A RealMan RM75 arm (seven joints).
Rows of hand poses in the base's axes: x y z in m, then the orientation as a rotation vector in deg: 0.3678 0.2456 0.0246 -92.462 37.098 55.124; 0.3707 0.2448 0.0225 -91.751 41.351 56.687; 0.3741 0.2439 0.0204 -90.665 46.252 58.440; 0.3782 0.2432 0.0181 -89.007 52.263 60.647; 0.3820 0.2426 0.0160 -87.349 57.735 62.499; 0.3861 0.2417 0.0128 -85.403 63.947 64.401; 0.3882 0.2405 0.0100 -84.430 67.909 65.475; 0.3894 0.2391 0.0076 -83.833 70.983 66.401; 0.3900 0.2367 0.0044 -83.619 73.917 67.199; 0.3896 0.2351 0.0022 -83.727 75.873 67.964; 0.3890 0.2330 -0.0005 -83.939 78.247 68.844; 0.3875 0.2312 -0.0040 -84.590 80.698 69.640; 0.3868 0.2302 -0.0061 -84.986 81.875 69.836
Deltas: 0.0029 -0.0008 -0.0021 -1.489 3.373 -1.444; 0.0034 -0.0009 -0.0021 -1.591 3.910 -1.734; 0.0041 -0.0007 -0.0023 -1.823 4.905 -2.131; 0.0038 -0.0006 -0.0021 -1.683 4.405 -1.980; 0.0041 -0.0009 -0.0032 -2.019 4.904 -2.242; 0.0021 -0.0012 -0.0028 -1.552 3.010 -1.261; 0.0012 -0.0014 -0.0024 -1.319 2.378 -0.786; 0.0006 -0.0024 -0.0032 -1.516 2.166 -0.537; -0.0004 -0.0016 -0.0022 -1.126 1.564 -0.061; -0.0006 -0.0021 -0.0027 -1.431 1.853 -0.027; -0.0015 -0.0018 -0.0035 -1.754 1.785 0.219; -0.0007 -0.0010 -0.0021 -0.927 0.724 0.078
